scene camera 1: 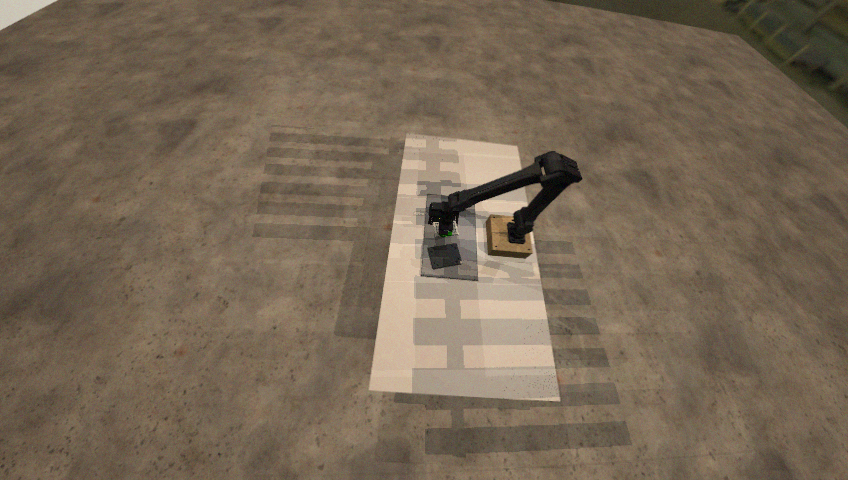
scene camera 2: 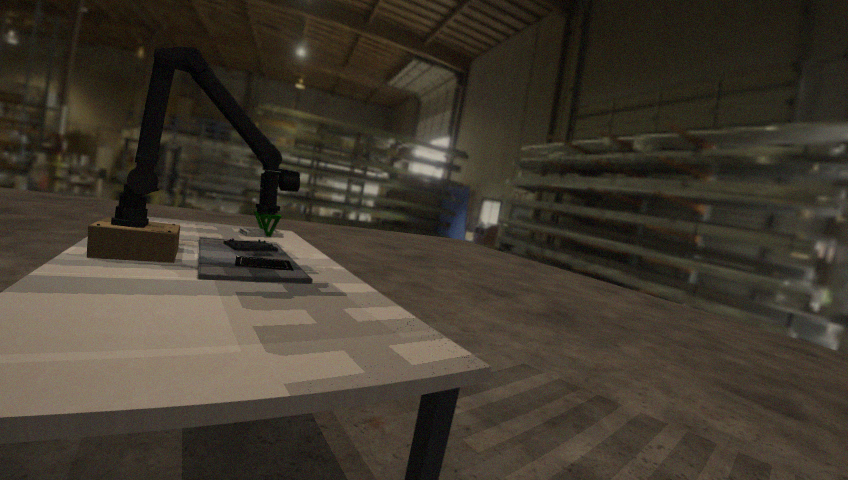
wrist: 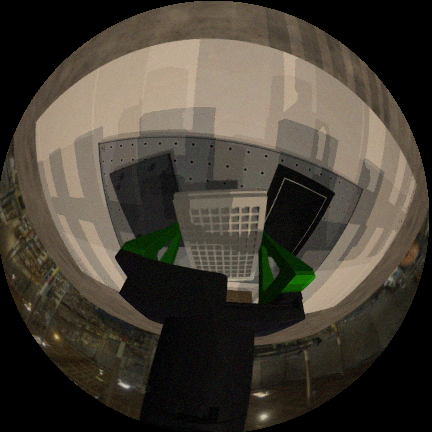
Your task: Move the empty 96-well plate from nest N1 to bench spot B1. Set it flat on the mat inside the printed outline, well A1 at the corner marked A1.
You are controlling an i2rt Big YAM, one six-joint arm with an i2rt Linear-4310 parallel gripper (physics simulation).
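Frame: origin at the arm's base, x ahead, y left, z up, level; metres.
Where they show: gripper, fingertip midpoint: (scene camera 1: 442,229) (scene camera 2: 266,234) (wrist: 221,230); arm's base, origin of the base link: (scene camera 1: 515,233) (scene camera 2: 130,223).
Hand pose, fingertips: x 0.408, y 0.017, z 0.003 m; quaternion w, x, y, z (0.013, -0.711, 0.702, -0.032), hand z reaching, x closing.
Observation:
Each offset is from my fingertips to the centre of the thing. Level surfaces: height alone.
My gripper (scene camera 1: 446,230) (scene camera 2: 268,224) (wrist: 221,230), with green fingers, is shut on the empty white 96-well plate {0.017 m back, 0.003 m right, 0.005 m up} (wrist: 224,219) (scene camera 1: 449,228), gripping its two long sides. It holds the plate level, a little above the grey perforated base board {0.058 m back, 0.021 m right, 0.078 m down} (scene camera 1: 469,268) (scene camera 2: 213,274) (wrist: 241,160). In the wrist view the dark empty nest N1 {0.027 m back, 0.123 m left, 0.061 m down} (wrist: 144,195) (scene camera 1: 444,255) (scene camera 2: 264,262) lies to the left of the plate. The black mat with the white printed outline, B1 {0.070 m down} (wrist: 296,213) (scene camera 2: 251,245), lies to its right. In scene camera 1 the arm and gripper hide most of the mat.
The base board lies on a long white table {0.085 m down} (scene camera 1: 470,343) (scene camera 2: 327,367). The arm stands on a wooden block (scene camera 1: 498,240) to the right of the board. Warehouse floor and shelves surround the table.

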